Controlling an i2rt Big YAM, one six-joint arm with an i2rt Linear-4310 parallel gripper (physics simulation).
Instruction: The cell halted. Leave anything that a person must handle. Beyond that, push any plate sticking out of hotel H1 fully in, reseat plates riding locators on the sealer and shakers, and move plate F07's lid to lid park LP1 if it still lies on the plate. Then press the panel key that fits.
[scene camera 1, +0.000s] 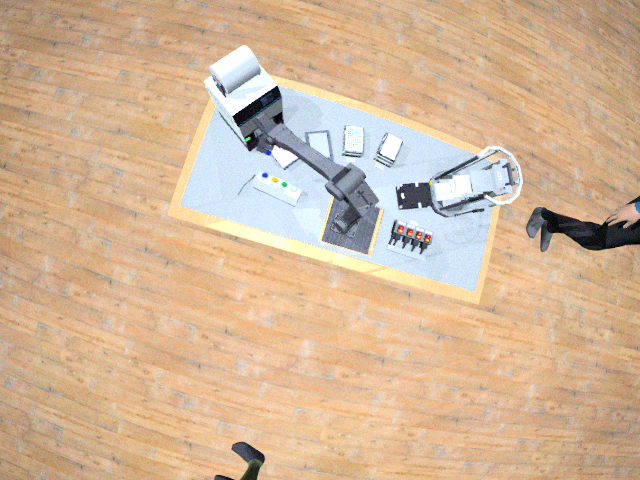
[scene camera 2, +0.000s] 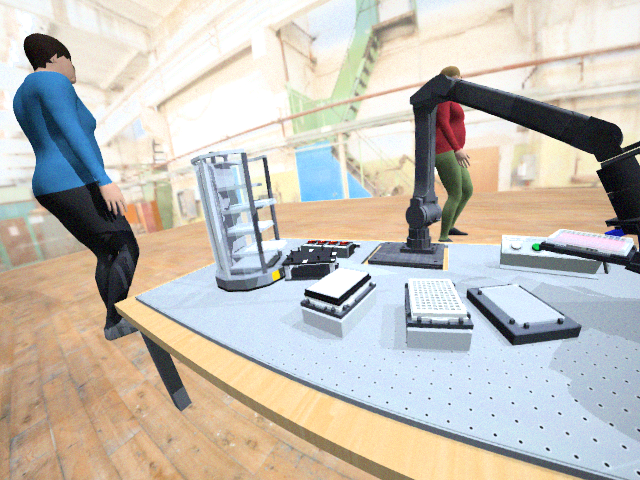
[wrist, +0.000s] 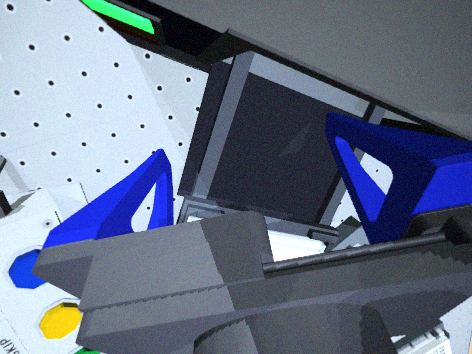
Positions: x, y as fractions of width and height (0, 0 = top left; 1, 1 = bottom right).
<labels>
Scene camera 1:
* plate hotel: 0.77, 0.36
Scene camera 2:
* white plate: 0.94, 0.51, touched by my gripper
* dark-topped plate: 0.52, 0.60
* white button box: 0.81, 0.53
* lid park LP1: 0.88, 0.69
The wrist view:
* my gripper: 0.52, 0.39
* white plate: 0.60, 0.70
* white button box: 0.08, 0.60
</labels>
